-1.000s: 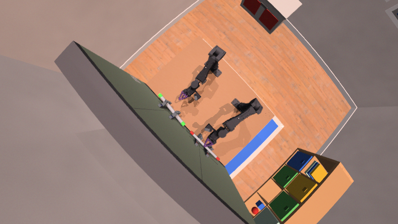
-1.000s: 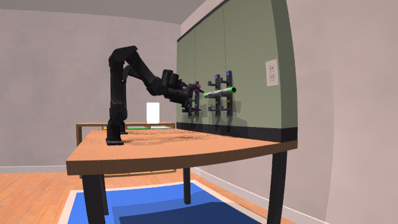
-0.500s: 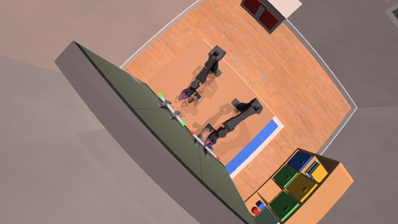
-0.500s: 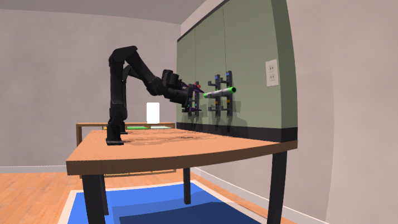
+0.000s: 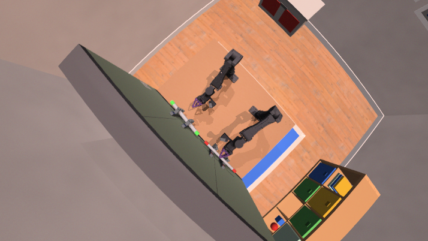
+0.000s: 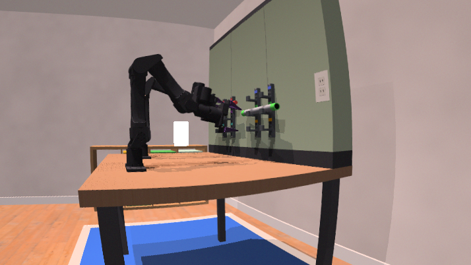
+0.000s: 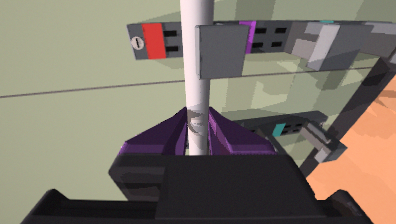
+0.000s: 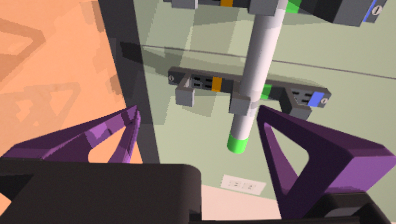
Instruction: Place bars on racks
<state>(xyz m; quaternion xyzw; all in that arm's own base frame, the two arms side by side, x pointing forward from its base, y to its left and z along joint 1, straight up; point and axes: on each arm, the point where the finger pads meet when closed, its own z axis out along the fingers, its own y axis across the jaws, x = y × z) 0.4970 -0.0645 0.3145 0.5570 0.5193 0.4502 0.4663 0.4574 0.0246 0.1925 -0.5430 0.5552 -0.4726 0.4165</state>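
Right now my left hand is right at the red-ended bar. The rest, counted from my left hand: black strip: 80 mm ahead, 210 mm to the right, 280 mm below; then green wall panel: 140 mm ahead, 200 mm to the right, 110 mm above; then green-ended bar: 60 mm ahead, 390 mm to the right, 70 mm below.
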